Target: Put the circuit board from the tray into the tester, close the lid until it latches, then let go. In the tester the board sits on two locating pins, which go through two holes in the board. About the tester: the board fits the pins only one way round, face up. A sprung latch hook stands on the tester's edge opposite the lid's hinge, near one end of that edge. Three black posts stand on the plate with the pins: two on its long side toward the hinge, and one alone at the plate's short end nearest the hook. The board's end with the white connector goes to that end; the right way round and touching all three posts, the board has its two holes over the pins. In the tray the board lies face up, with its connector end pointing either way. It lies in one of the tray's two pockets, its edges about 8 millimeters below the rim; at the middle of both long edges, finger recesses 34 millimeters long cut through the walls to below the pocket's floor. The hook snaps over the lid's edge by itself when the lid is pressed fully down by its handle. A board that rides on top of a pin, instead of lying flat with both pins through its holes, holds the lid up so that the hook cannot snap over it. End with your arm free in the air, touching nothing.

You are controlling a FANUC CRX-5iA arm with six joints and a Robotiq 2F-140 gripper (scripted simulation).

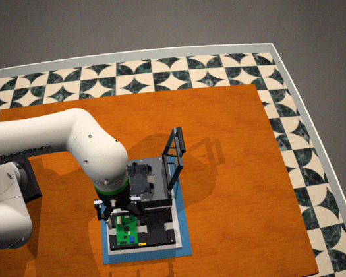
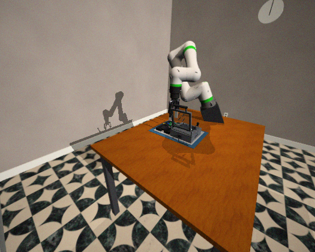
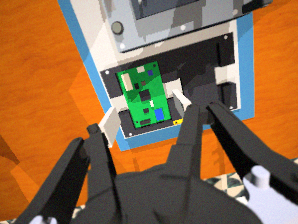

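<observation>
Now: hand 8 cm above the green circuit board. Also, from my hand: tester lid 19 cm ahead, 17 cm to the left, 9 cm above; then latch hook 23 cm to the left, 1 cm below.
</observation>
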